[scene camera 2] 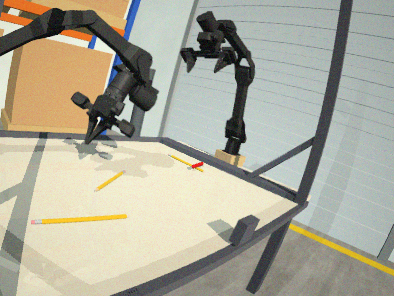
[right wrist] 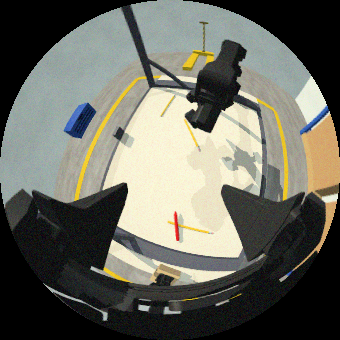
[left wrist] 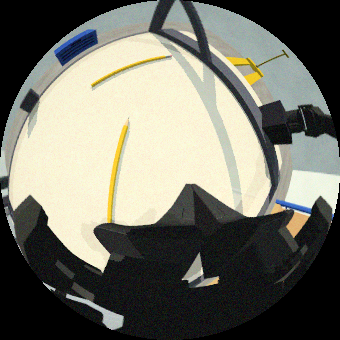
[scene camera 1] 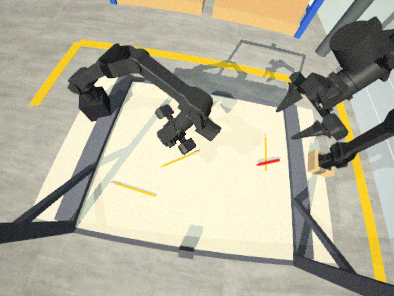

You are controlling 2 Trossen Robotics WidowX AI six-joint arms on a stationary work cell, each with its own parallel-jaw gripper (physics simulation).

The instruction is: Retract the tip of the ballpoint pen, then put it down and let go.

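Frame: origin at the left arm's base, x ahead, y left, z up, level; centimetres.
Seen in the pictures: left gripper, fingertip midpoint: (scene camera 2: 85,144) (left wrist: 189,187); right gripper, fingertip midpoint: (scene camera 2: 200,72) (right wrist: 176,188) (scene camera 1: 283,124); left arm's base, origin of the base link: (left wrist: 287,121) (scene camera 1: 90,96); right arm's base, origin of the base link: (scene camera 2: 231,153) (right wrist: 163,278) (scene camera 1: 324,162).
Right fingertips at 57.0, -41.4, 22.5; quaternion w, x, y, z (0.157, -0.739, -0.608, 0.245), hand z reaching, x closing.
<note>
Offsets run from my right fingertips to a thing's middle, as dx, dy, dz.
A red ballpoint pen @[+12.5, -3.4, -32.0] (scene camera 1: 268,162) (scene camera 2: 198,165) (right wrist: 176,228) lies across a yellow pencil @[+14.2, +2.0, -32.8] (scene camera 1: 266,148) (scene camera 2: 179,159) (right wrist: 198,230), at the right part of the table in scene camera 1. Its tip is too small to make out. The pen does not show in the left wrist view. My left gripper (scene camera 2: 88,142) (left wrist: 189,187) is shut and empty above the table, away from the pen; its fingertips are hidden in scene camera 1. My right gripper (scene camera 1: 285,124) (scene camera 2: 203,71) (right wrist: 176,188) is open and empty, high above the table's right side in scene camera 1.
One more yellow pencil @[-25.8, +8.3, -32.8] (scene camera 1: 177,160) (scene camera 2: 110,181) (left wrist: 114,170) (right wrist: 192,135) lies near the middle, and another @[-46.7, +0.7, -32.8] (scene camera 1: 135,189) (scene camera 2: 79,219) (left wrist: 130,66) (right wrist: 167,106) at the lower left in scene camera 1. A dark block @[-32.1, -26.0, -30.0] (scene camera 1: 187,250) (scene camera 2: 244,230) stands at the table edge. Dark rails and posts border the table.
</note>
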